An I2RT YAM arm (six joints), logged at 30 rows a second.
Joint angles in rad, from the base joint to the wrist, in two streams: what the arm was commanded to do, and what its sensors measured. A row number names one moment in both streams.
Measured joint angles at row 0:
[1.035, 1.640, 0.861, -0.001, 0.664, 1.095]
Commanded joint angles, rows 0 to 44:
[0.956, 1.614, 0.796, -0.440, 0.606, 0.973]
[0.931, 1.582, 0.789, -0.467, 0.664, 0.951]
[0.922, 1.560, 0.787, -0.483, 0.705, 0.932]
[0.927, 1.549, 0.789, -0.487, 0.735, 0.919]
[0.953, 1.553, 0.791, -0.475, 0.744, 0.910]
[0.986, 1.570, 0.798, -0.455, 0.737, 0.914]
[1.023, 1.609, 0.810, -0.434, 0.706, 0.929]
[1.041, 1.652, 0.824, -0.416, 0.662, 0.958]
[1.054, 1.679, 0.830, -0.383, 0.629, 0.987]
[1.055, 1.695, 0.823, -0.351, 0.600, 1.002]
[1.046, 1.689, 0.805, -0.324, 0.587, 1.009]
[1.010, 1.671, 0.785, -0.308, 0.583, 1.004]
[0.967, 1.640, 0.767, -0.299, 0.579, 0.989]
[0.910, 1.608, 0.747, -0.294, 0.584, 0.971]
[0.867, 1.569, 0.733, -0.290, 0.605, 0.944]
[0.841, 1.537, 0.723, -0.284, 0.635, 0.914]
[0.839, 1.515, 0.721, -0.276, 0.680, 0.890]
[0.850, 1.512, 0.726, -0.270, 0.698, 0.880]
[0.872, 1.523, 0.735, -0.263, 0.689, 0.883]
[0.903, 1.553, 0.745, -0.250, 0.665, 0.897]
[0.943, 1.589, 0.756, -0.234, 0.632, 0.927]
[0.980, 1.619, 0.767, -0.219, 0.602, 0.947]
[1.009, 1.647, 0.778, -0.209, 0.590, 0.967]
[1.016, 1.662, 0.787, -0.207, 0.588, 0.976]
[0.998, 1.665, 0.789, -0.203, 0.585, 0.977]
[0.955, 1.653, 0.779, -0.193, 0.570, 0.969]
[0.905, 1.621, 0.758, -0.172, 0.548, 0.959]
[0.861, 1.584, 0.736, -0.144, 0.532, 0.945]
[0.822, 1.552, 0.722, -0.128, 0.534, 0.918]
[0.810, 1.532, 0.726, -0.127, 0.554, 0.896]
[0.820, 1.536, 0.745, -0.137, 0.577, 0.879]
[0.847, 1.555, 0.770, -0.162, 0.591, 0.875]
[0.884, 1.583, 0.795, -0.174, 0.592, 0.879]
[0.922, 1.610, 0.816, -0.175, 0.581, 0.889]
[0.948, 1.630, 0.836, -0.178, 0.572, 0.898]
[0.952, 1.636, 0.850, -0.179, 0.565, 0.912]
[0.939, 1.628, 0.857, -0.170, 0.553, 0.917]
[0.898, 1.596, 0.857, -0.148, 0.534, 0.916]
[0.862, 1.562, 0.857, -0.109, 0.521, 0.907]
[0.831, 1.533, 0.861, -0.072, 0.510, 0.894]
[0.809, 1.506, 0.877, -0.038, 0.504, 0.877]
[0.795, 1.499, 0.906, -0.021, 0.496, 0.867]
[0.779, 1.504, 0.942, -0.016, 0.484, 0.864]
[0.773, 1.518, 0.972, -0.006, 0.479, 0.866]
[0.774, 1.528, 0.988, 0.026, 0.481, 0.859]
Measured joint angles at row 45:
[0.783, 1.519, 0.948, -0.083, 0.511, 0.889]
